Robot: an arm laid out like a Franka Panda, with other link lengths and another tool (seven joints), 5 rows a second.
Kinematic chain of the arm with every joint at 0, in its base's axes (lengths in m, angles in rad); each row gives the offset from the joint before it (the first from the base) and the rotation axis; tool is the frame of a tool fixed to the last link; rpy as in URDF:
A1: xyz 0 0 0.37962 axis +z
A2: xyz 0 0 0 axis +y
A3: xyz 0 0 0.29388 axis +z
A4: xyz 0.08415 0 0 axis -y
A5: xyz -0.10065 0 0.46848 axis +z
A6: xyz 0 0 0 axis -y
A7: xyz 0.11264 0 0 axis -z
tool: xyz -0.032 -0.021 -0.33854 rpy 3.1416 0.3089 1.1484
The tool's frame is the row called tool.
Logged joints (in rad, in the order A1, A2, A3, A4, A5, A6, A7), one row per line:
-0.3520 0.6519 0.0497 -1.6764 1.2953 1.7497 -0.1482
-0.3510 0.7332 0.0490 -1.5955 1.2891 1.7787 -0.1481
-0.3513 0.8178 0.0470 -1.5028 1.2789 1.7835 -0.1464
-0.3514 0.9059 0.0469 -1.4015 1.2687 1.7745 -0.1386
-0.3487 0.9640 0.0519 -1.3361 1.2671 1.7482 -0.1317
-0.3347 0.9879 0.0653 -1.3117 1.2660 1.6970 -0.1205
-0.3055 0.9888 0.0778 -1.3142 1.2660 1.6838 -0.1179
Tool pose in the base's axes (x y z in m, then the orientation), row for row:
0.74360 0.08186 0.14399 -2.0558 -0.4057 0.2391
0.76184 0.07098 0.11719 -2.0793 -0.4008 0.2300
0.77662 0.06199 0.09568 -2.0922 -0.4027 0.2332
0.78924 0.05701 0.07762 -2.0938 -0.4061 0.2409
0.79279 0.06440 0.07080 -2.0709 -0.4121 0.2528
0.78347 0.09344 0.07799 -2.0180 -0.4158 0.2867
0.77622 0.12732 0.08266 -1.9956 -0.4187 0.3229
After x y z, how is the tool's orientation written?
As angles about the fixed x, y, z axes (roll, pitch, yaw), in radians.
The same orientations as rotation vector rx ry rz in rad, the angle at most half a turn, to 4 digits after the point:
-1.9641 -0.4869 -0.2656
-1.9909 -0.4741 -0.2731
-2.0020 -0.4776 -0.2767
-2.0004 -0.4871 -0.2759
-1.9729 -0.5032 -0.2679
-1.9102 -0.5397 -0.2339
-1.8762 -0.5756 -0.2061

